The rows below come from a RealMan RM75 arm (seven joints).
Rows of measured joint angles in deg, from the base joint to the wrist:
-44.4 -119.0 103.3 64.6 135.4 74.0 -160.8
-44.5 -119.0 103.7 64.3 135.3 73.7 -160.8
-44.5 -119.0 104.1 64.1 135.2 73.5 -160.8
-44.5 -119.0 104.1 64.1 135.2 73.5 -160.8
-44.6 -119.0 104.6 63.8 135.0 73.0 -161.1
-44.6 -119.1 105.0 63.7 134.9 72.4 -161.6
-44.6 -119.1 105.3 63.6 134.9 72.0 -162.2
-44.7 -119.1 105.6 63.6 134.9 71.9 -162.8
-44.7 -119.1 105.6 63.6 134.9 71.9 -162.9
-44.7 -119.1 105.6 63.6 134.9 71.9 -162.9
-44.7 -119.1 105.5 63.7 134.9 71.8 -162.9
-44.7 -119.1 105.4 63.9 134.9 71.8 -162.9
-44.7 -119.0 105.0 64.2 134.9 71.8 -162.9
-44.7 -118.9 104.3 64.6 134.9 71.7 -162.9
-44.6 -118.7 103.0 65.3 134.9 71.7 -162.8
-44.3 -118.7 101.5 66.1 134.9 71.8 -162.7
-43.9 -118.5 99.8 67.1 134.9 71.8 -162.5
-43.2 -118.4 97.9 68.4 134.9 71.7 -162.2
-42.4 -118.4 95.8 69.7 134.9 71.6 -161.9
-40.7 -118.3 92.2 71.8 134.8 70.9 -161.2
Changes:
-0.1 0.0 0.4 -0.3 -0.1 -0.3 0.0
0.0 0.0 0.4 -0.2 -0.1 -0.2 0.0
0.0 0.0 0.0 0.0 0.0 0.0 0.0
-0.1 0.0 0.5 -0.3 -0.2 -0.5 -0.3
0.0 -0.1 0.4 -0.1 -0.1 -0.6 -0.5
0.0 0.0 0.3 -0.1 0.0 -0.4 -0.6
-0.1 0.0 0.3 0.0 0.0 -0.1 -0.6
0.0 0.0 0.0 0.0 0.0 0.0 -0.1
0.0 0.0 0.0 0.0 0.0 0.0 0.0
0.0 0.0 -0.1 0.1 0.0 -0.1 0.0
0.0 0.0 -0.1 0.2 0.0 0.0 0.0
0.0 0.1 -0.4 0.3 0.0 0.0 0.0
0.0 0.1 -0.7 0.4 0.0 -0.1 0.0
0.1 0.2 -1.3 0.7 0.0 0.0 0.1
0.3 0.0 -1.5 0.8 0.0 0.1 0.1
0.4 0.2 -1.7 1.0 0.0 0.0 0.2
0.7 0.1 -1.9 1.3 0.0 -0.1 0.3
0.8 0.0 -2.1 1.3 0.0 -0.1 0.3
1.7 0.1 -3.6 2.1 -0.1 -0.7 0.7

